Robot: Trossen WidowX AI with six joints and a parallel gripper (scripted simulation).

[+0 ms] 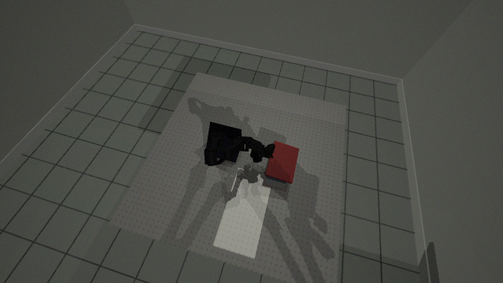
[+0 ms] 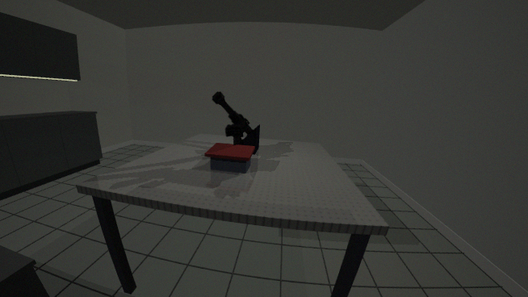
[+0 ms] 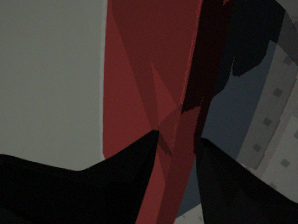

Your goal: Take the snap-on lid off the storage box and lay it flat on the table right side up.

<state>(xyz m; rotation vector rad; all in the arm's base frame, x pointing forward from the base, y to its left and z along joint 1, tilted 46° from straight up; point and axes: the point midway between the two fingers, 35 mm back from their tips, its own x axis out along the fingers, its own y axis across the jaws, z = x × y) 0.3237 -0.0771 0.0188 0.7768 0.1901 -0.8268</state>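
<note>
The red lid is 80 mm ahead of my gripper tip and 10 mm to the right of it. Also, from my gripper tip: blue storage box 70 mm ahead, 10 mm to the right, 60 mm below.
</note>
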